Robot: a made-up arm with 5 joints.
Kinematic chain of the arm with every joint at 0, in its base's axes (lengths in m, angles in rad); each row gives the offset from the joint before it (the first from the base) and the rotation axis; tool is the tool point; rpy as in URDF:
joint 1: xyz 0 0 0.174 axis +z
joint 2: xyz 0 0 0 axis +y
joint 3: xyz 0.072 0 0.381 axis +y
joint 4: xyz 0.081 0 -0.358 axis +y
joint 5: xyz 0.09 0 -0.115 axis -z
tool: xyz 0 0 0 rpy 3.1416 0 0
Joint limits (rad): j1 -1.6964..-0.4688 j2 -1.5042..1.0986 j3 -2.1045..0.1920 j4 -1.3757..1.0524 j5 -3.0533..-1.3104
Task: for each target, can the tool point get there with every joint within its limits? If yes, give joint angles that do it. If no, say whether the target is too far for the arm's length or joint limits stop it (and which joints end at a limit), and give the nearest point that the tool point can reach.
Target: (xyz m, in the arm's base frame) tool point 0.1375 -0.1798 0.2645
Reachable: yes | joints -0.9179 -0.8540 -0.0698 0.4626 -1.7776
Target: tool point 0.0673 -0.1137 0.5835
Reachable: yes | joints -1.0361 -1.2253 -0.5820 0.5504 -2.2718
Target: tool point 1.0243 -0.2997 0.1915
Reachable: no: too far | nearest point 0.7706 -0.3903 0.1884 | short by 0.269 m
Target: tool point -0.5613 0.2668 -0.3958
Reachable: no: joint limits stop it (at a limit: joint 1, joint 2) | nearest point -0.0460 0.0233 -0.0064 | short by 0.690 m
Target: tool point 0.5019 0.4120 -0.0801
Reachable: no: joint limits stop it (at a limit: joint 1) | nearest point 0.2334 -0.1182 -0.0801 | short by 0.594 m
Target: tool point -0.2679 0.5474 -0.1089
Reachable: no: joint limits stop it (at a limit: joint 2, joint 3) | nearest point -0.0389 0.0794 0.0610 | short by 0.548 m
